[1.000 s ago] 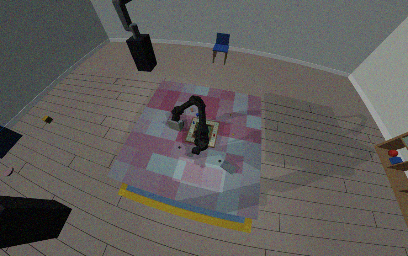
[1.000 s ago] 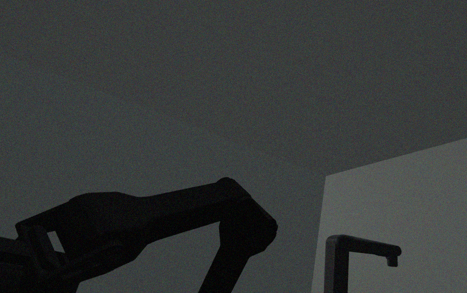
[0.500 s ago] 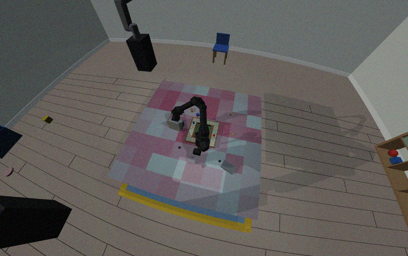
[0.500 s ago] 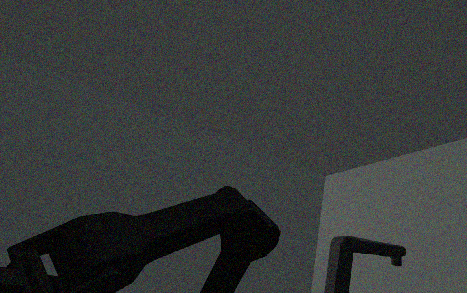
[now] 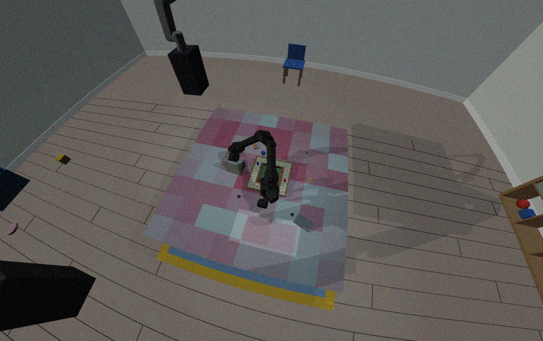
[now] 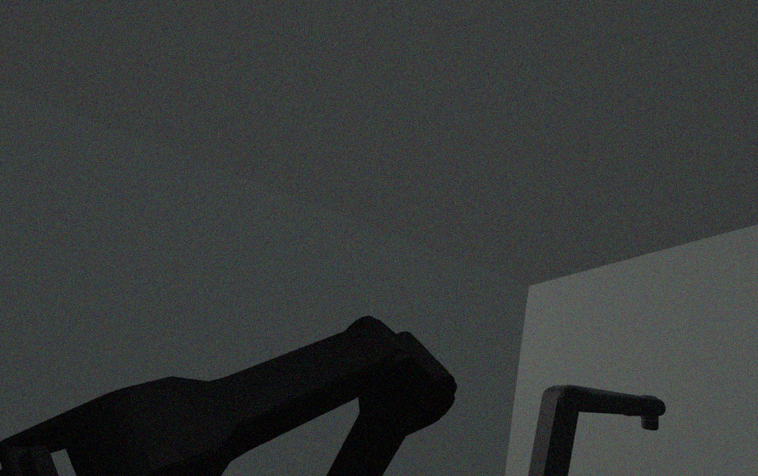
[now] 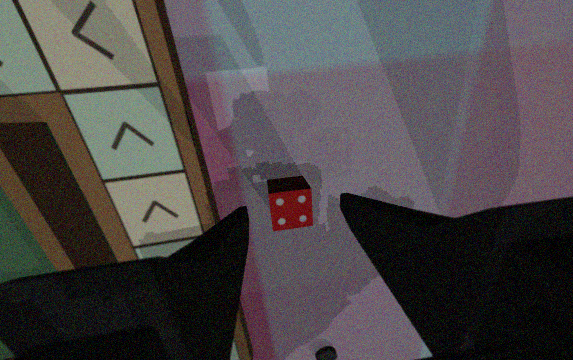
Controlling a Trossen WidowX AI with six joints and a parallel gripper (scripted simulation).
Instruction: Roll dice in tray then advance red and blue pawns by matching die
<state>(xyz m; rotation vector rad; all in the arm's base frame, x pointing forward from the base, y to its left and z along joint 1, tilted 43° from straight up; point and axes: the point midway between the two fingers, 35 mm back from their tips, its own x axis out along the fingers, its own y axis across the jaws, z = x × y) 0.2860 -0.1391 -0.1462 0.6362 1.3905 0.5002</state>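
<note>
Now: gripper tip 380 mm to the right of the blue die, 110 mm past it and 10 mm above it. From my gripper tip the other things lie so: blue pawn (260 mm to the left, 120 mm behind); red pawn (170 mm to the left, 100 mm ahead); green tray (200 mm to the left, 20 mm below, 10 mm behind).
</note>
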